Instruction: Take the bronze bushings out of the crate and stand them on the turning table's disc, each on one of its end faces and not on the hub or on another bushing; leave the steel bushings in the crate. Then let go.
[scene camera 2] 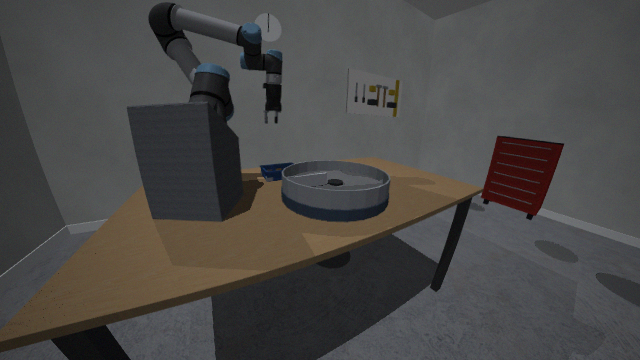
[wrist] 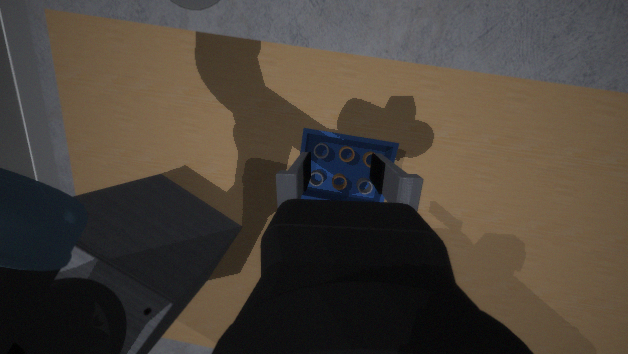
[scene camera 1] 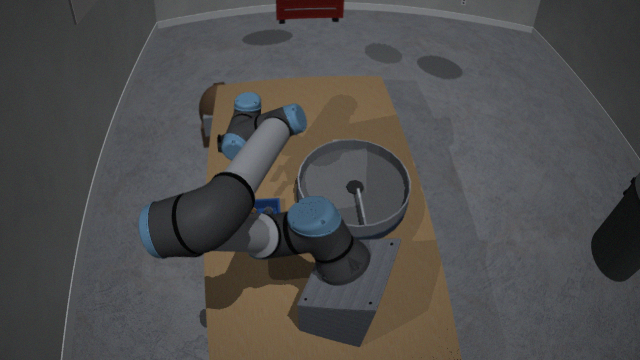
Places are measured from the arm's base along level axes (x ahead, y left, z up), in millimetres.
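Pixels of known places: gripper, fingertip midpoint: (scene camera 2: 271, 123) (wrist: 340, 165); arm's base, origin of the base link: (scene camera 2: 203, 126) (wrist: 56, 341) (scene camera 1: 344, 264).
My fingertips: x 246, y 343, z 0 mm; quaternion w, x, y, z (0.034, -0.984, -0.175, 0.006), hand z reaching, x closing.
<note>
For each thing: its top centre in the pictures, then the offset to it from my fingertips. "*": a spot on its surface instead.
- blue crate, middle of its top: (wrist: 343, 171) (scene camera 1: 260, 219) (scene camera 2: 280, 166) 38 mm ahead, 44 mm right, 226 mm down
- grey disc, middle of its top: (scene camera 1: 355, 186) (scene camera 2: 335, 181) 223 mm ahead, 367 mm right, 215 mm down
- dark hub, middle of its top: (scene camera 1: 355, 186) (scene camera 2: 335, 181) 223 mm ahead, 367 mm right, 215 mm down
- thin bar, surface spot: (scene camera 1: 360, 207) * 101 mm ahead, 389 mm right, 181 mm down
My gripper (scene camera 2: 271, 120) (wrist: 340, 165) is open and empty, pointing down high above the blue crate (scene camera 1: 268, 200) (scene camera 2: 274, 173) (wrist: 372, 140). In the wrist view the crate holds two rows of upright bushings. The far row has a steel bushing (wrist: 314, 151), a bronze bushing (wrist: 340, 154) and another bronze bushing (wrist: 364, 159), partly behind the right finger. The near row has a steel bushing (wrist: 317, 185), a bronze bushing (wrist: 333, 181) and a steel bushing (wrist: 359, 186). The turning table (scene camera 2: 335, 200) has a grey disc (scene camera 1: 385, 185) with a dark hub (scene camera 1: 354, 187) (scene camera 2: 335, 182); no bushing shows on it.
A high round wall (scene camera 1: 406, 205) surrounds the disc, and a thin bar (scene camera 1: 360, 207) runs from near the hub toward it. The grey robot pedestal (scene camera 1: 345, 295) (scene camera 2: 180, 160) stands beside the turning table. The arm hides part of the crate in scene camera 1.
</note>
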